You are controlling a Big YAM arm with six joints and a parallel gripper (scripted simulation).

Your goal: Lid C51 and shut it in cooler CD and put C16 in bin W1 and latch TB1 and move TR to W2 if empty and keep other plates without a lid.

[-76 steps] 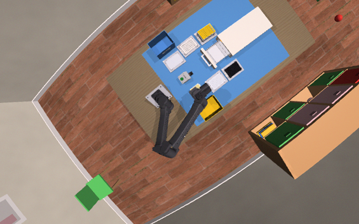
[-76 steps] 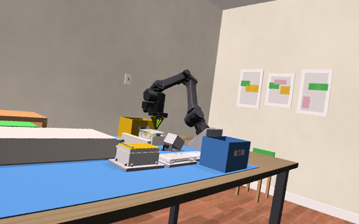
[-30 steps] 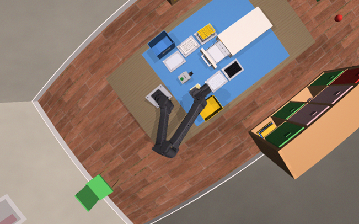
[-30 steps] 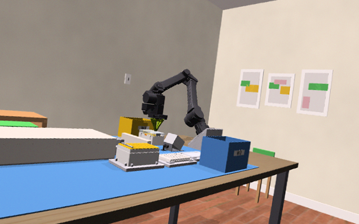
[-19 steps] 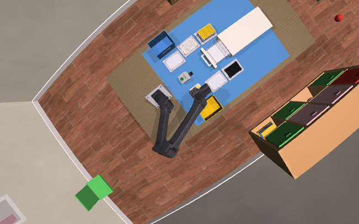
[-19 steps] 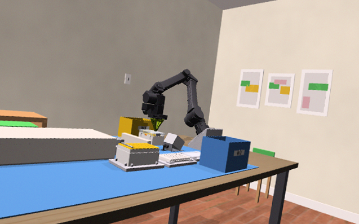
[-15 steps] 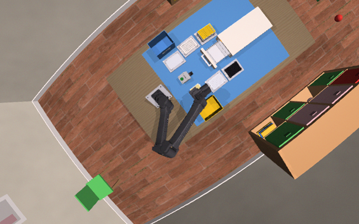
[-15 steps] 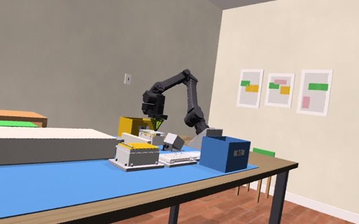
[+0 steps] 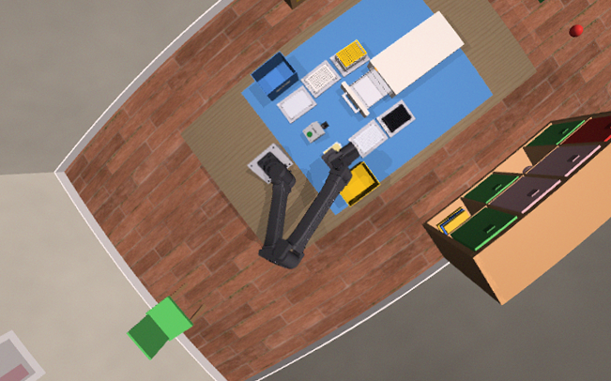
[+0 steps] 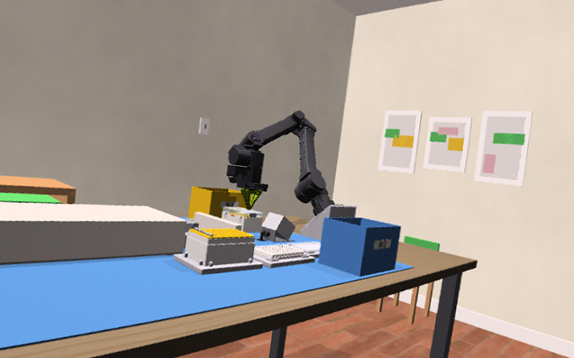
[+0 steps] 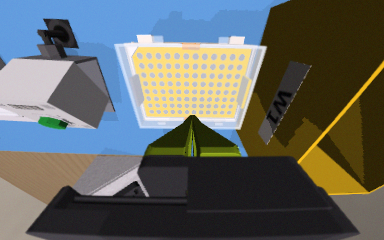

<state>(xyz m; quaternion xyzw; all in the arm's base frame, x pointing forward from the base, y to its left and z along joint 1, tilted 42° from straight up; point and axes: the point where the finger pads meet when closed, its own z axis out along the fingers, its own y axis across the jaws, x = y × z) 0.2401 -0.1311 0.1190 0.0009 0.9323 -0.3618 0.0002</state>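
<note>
Now: the tip box TB1 3 cm ahead of my hand and 4 cm below it. From my hand the other things lie so: DONE key box (1 cm ahead, 17 cm to the left, 2 cm below); then green DONE key (1 cm behind, 17 cm to the left, 1 cm below); then yellow bin W1 (2 cm ahead, 15 cm to the right, 4 cm below).
</note>
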